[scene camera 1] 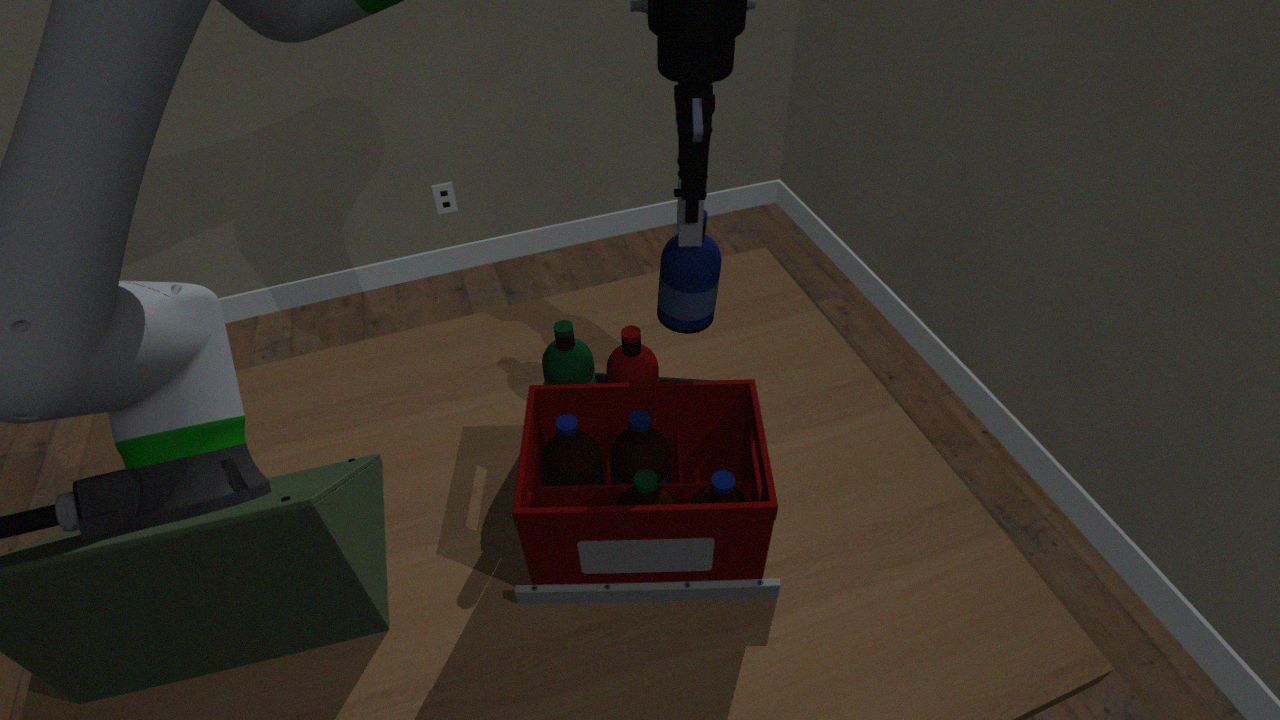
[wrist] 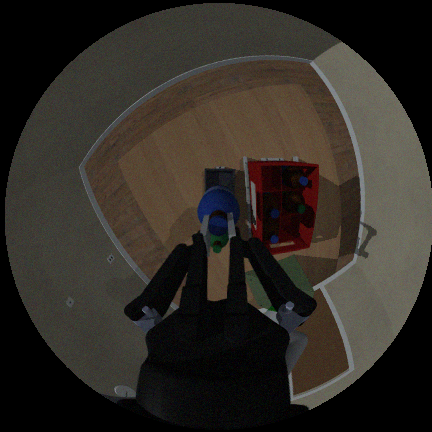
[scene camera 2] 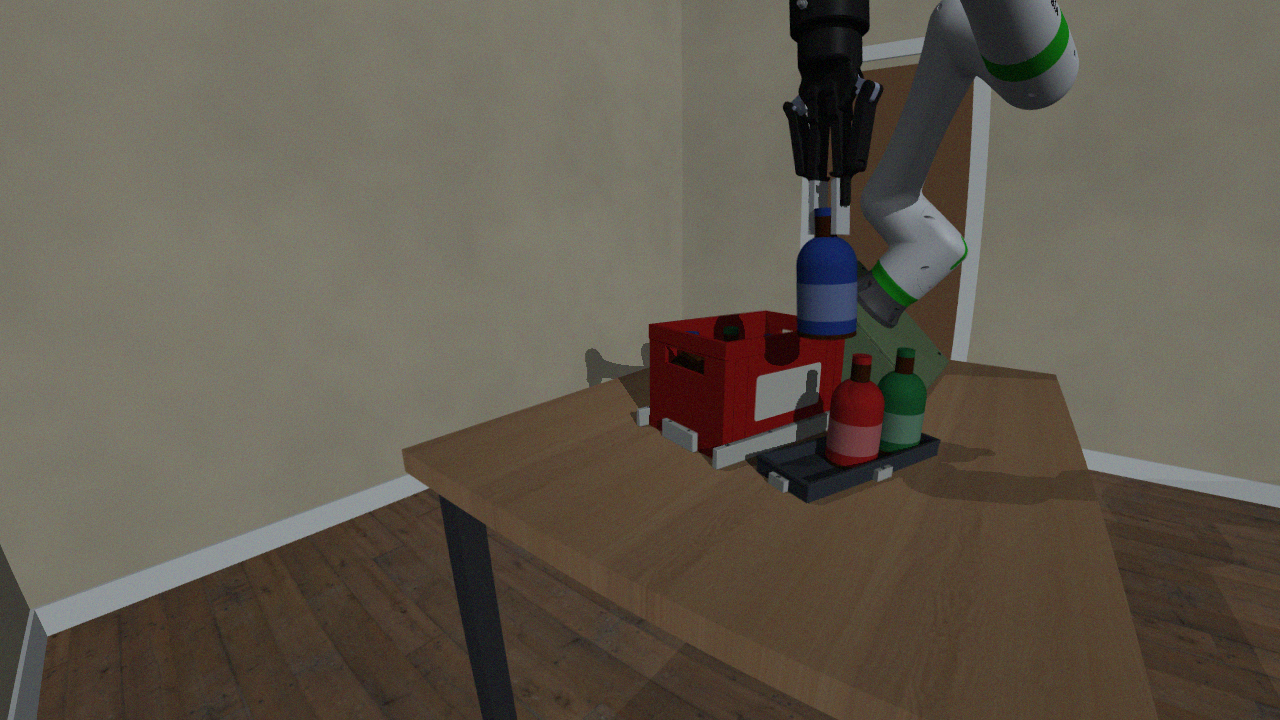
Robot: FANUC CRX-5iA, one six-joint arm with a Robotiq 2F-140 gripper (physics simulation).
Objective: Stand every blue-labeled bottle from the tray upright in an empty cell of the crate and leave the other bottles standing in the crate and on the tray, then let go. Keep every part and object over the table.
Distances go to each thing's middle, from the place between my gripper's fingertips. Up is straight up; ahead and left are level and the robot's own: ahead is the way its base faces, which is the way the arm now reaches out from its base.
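The red bottle [scene camera 2: 857, 405] is 240 mm below my hand, 60 mm behind it and 40 mm to the left of it. As for the green-capped bottle [scene camera 1: 645, 491], I find it 180 mm to the right of my hand, 150 mm behind it and 230 mm below it. The blue-labeled bottle [scene camera 2: 826, 268] has my hand 50 mm above it.
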